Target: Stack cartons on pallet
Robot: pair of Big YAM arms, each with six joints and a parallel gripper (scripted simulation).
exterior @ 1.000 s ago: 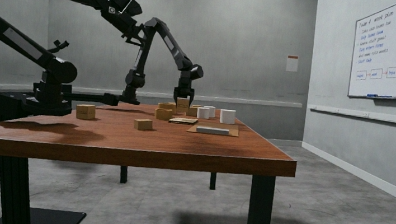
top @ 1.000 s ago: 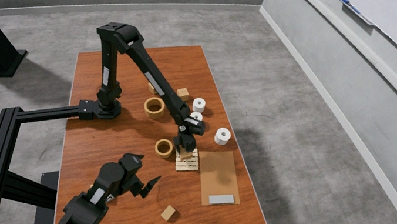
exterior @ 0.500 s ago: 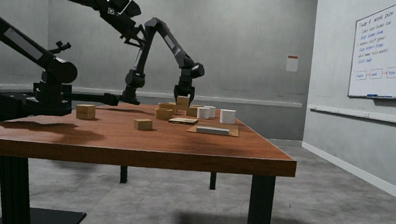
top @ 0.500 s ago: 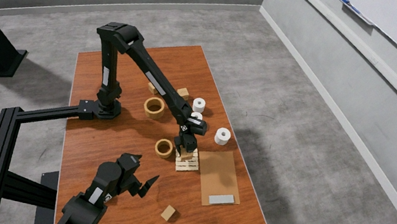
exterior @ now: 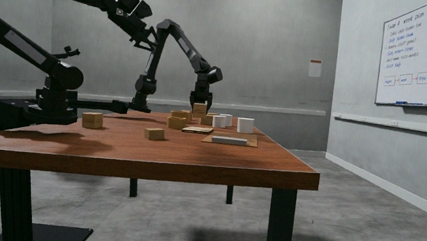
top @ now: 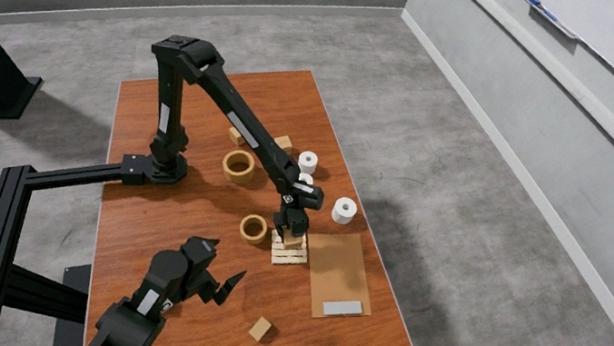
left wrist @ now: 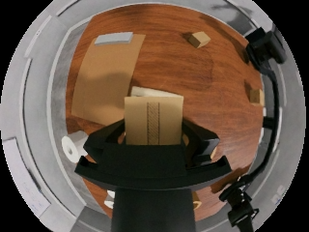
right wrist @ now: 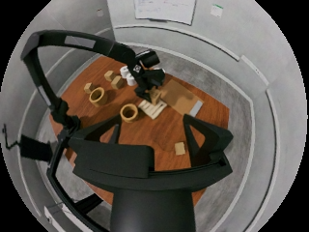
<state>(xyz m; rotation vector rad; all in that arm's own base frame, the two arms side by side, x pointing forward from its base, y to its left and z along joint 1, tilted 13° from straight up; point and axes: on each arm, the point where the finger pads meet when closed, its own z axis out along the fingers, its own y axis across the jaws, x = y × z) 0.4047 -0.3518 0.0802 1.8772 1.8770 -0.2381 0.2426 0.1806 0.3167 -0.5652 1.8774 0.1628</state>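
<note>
Now: the wooden pallet 8 cm below my left hand.
</note>
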